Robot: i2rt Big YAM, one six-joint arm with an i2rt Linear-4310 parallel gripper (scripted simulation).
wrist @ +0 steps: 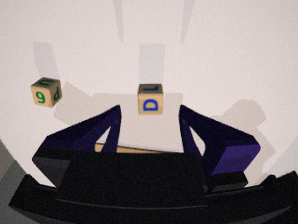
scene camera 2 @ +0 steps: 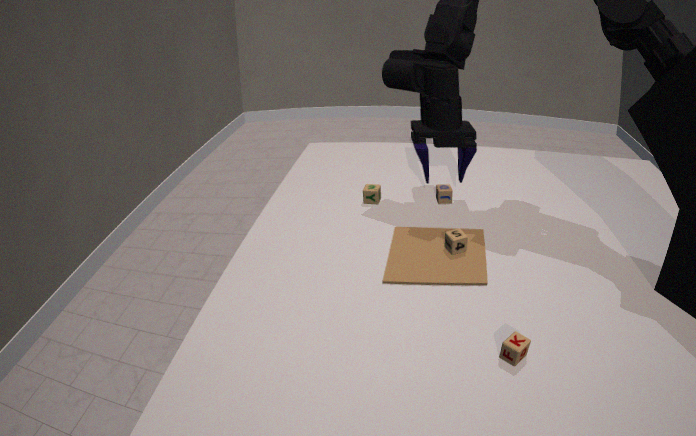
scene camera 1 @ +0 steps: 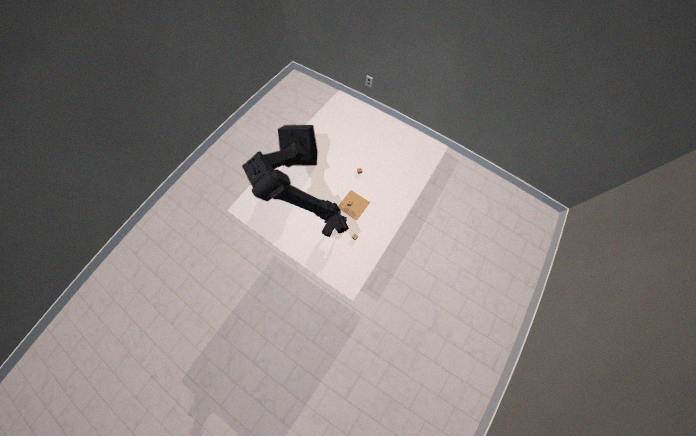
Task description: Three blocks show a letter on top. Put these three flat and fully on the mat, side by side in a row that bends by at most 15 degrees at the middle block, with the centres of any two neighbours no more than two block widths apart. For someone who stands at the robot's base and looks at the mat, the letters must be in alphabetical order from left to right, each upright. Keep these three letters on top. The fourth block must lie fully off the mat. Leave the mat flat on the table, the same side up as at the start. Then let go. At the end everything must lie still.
Labels:
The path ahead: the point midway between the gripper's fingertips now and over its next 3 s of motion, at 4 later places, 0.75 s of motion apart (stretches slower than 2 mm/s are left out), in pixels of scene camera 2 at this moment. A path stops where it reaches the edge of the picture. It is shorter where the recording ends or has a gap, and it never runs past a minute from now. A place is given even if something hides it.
My gripper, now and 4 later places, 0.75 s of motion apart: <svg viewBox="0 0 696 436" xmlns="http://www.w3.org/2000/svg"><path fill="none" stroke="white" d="M443 181L443 192L444 199L441 148L434 167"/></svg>

